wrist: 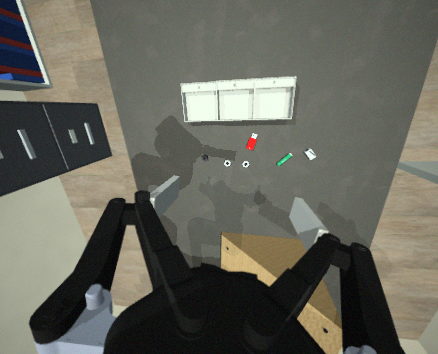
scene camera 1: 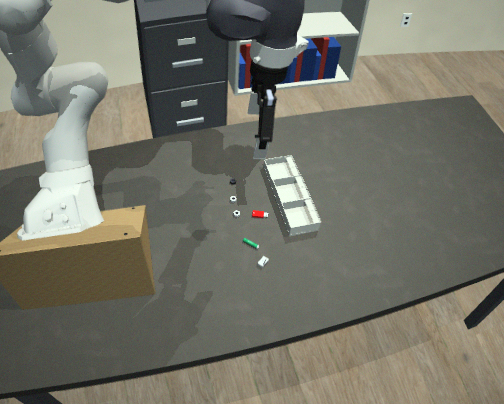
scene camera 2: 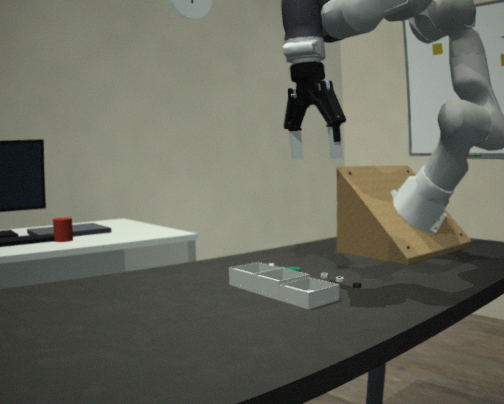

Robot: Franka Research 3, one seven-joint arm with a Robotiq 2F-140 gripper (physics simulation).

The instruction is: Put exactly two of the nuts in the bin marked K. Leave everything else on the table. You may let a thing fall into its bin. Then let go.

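A black nut [scene camera 1: 233, 181] [scene camera 2: 357, 285] [wrist: 205, 157] lies on the table. A white nut [scene camera 1: 233, 199] [scene camera 2: 340, 279] [wrist: 227, 163] lies beside it, and another white nut [scene camera 1: 236, 213] [scene camera 2: 324, 275] [wrist: 245, 164] lies a little farther along the row. A pale tray of three bins [scene camera 1: 304, 229] [scene camera 2: 270, 287] [wrist: 237, 120] stands near them. Its bin marks in the wrist view are too small to read surely, so I cannot tell which is K. The bins look empty in the wrist view. My gripper [scene camera 1: 257, 127] [scene camera 2: 316, 145] [wrist: 234, 196] is open and empty, high above the table.
A red USB stick [scene camera 1: 259, 214] [wrist: 251, 142] lies between the nuts and the tray. A green stick [scene camera 1: 251, 243] [scene camera 2: 292, 269] [wrist: 284, 159] and a small white block [scene camera 1: 263, 261] [wrist: 310, 154] lie farther off. The arm stands on a wooden block [scene camera 1: 80, 275] [scene camera 2: 365, 230] [wrist: 265, 245].
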